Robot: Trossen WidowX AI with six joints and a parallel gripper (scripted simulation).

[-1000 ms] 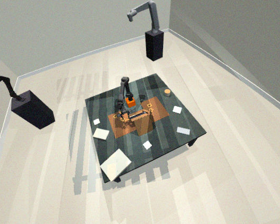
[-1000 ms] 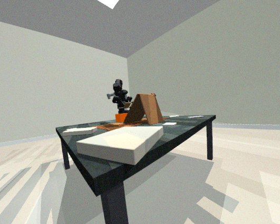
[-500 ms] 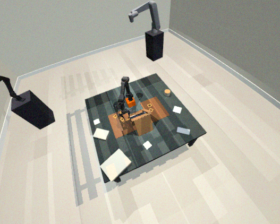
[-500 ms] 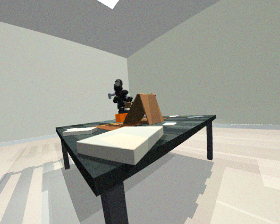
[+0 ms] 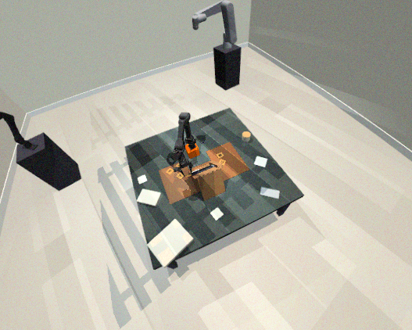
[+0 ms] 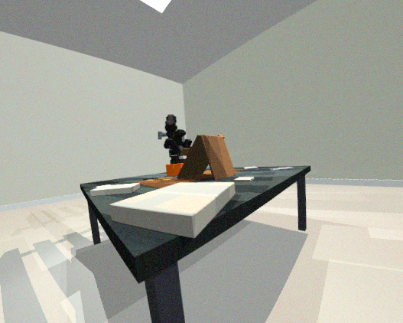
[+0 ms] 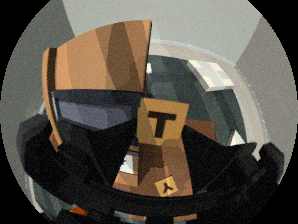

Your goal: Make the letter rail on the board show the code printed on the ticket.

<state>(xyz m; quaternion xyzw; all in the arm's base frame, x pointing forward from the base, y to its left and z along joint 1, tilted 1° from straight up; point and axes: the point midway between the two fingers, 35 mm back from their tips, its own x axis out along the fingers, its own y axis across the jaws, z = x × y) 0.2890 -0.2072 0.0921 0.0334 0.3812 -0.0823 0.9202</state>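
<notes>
Now: the white ticket 50 mm behind my gripper tip, 90 mm to the left of it and 70 mm below it. The rest, counted from my gripper tip: yellow letter tile 40 mm behind, 370 mm to the left, 160 mm below; flat white slab 120 mm behind, 370 mm to the right, 160 mm below; mat 110 mm behind, 180 mm to the left, 170 mm below.
</notes>
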